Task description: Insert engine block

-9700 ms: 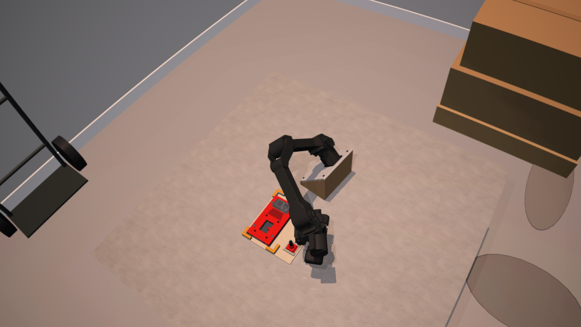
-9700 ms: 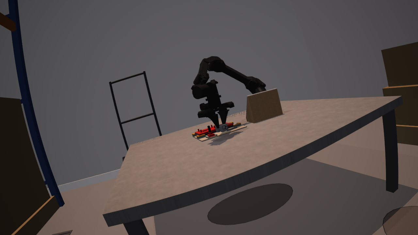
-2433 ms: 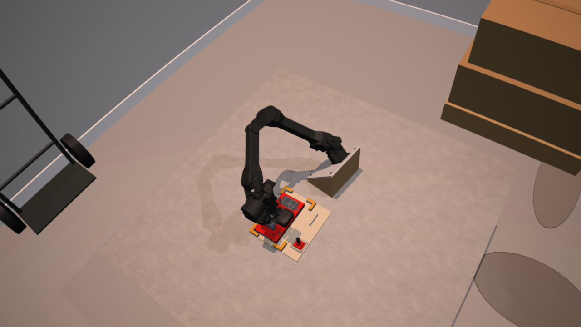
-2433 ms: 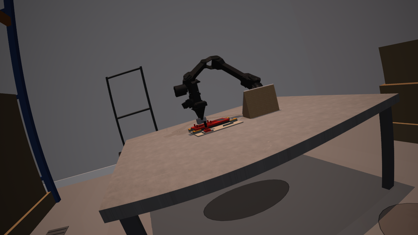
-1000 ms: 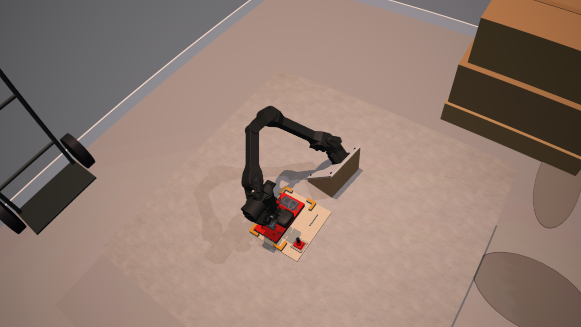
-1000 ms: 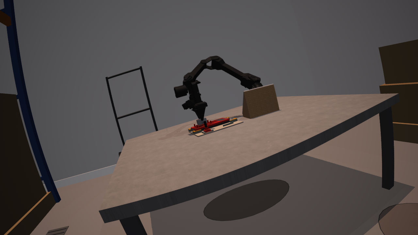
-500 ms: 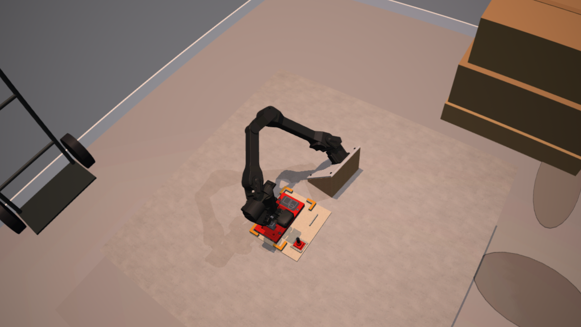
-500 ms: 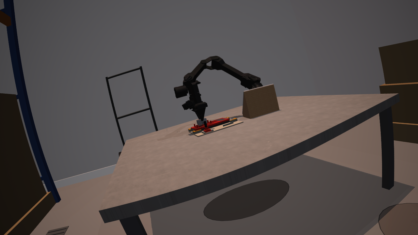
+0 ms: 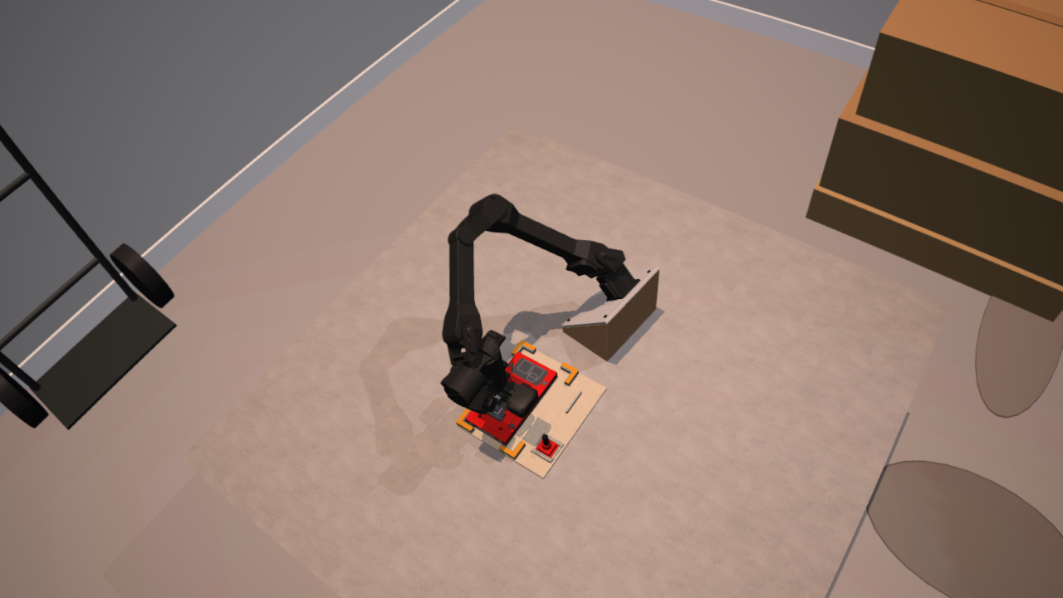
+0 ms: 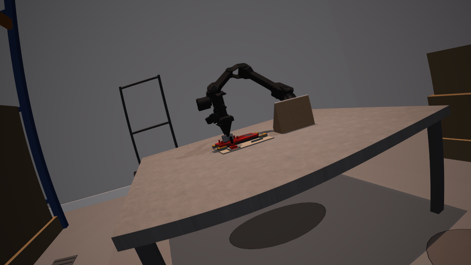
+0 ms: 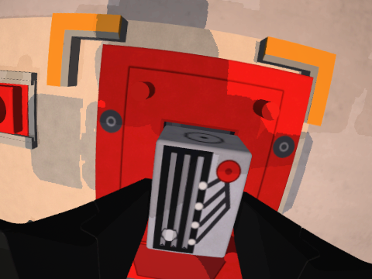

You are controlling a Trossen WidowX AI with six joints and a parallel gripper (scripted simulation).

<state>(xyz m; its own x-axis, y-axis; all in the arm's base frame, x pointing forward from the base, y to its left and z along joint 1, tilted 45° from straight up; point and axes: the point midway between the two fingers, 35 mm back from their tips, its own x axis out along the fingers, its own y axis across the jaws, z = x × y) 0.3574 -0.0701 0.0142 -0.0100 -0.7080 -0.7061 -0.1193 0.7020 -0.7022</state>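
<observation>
Now: gripper tip 1 cm above the engine block. From my gripper tip the other things lie so: small base 13 cm to the left, 1 cm below.
</observation>
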